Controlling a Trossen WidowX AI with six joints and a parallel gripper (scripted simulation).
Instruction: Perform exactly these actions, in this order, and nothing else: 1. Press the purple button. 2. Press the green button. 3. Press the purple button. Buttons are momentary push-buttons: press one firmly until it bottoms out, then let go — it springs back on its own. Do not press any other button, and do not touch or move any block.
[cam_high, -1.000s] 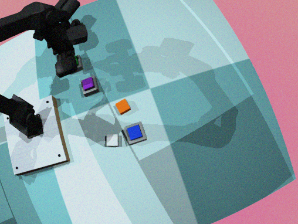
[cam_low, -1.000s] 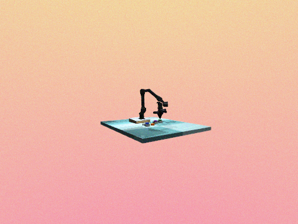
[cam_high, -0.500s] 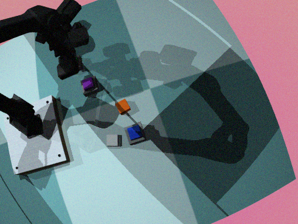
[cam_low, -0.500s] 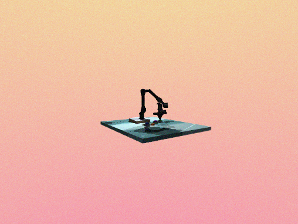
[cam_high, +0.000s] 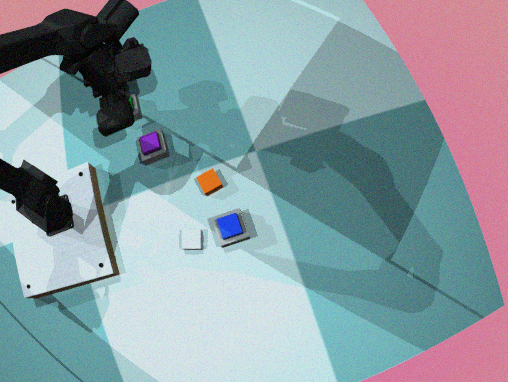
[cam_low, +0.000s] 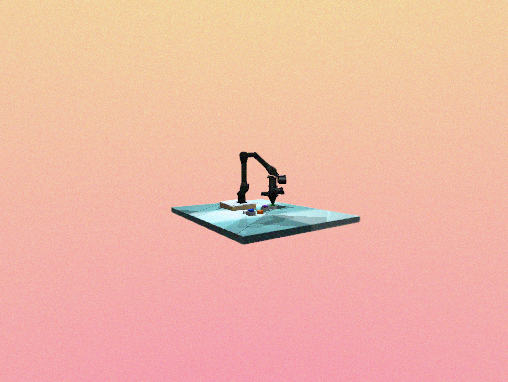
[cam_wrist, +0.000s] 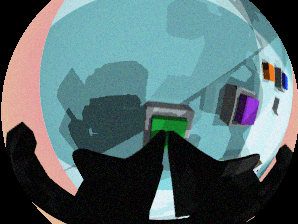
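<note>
The green button is right at my gripper tip. Round my gripper tip: white block (50 mm ahead, 280 mm to the right, 20 mm below); purple button (30 mm ahead, 100 mm to the right); orange block (110 mm ahead, 200 mm to the right, 20 mm below).
</note>
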